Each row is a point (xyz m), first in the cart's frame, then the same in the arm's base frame.
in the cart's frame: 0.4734 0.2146 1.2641
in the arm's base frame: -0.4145 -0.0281 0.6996
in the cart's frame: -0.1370 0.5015 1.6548
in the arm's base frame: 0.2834 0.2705 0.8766
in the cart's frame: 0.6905 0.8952 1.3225
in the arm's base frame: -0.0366 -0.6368 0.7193
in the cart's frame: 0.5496 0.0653 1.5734
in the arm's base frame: -0.4870 0.0479 1.0353
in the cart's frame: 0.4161 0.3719 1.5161
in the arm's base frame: -0.1950 -0.0647 0.9045
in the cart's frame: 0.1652 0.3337 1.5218
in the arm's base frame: -0.0645 0.1462 0.8502
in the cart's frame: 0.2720 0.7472 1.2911
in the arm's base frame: 0.1083 -0.2329 0.6011
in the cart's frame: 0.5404 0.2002 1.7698
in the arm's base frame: -0.3291 -0.0150 1.2025
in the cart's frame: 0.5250 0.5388 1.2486
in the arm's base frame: -0.2139 -0.2844 0.6541
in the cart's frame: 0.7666 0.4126 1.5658
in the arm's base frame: -0.3708 -0.3449 1.0371
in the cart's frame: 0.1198 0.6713 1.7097
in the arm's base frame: 0.2620 -0.0264 0.9725
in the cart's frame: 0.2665 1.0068 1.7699
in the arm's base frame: 0.4321 -0.3524 1.0225
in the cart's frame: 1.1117 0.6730 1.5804
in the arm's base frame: -0.3921 -0.7715 1.1050
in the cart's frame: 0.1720 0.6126 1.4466
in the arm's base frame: 0.1147 -0.0531 0.7423
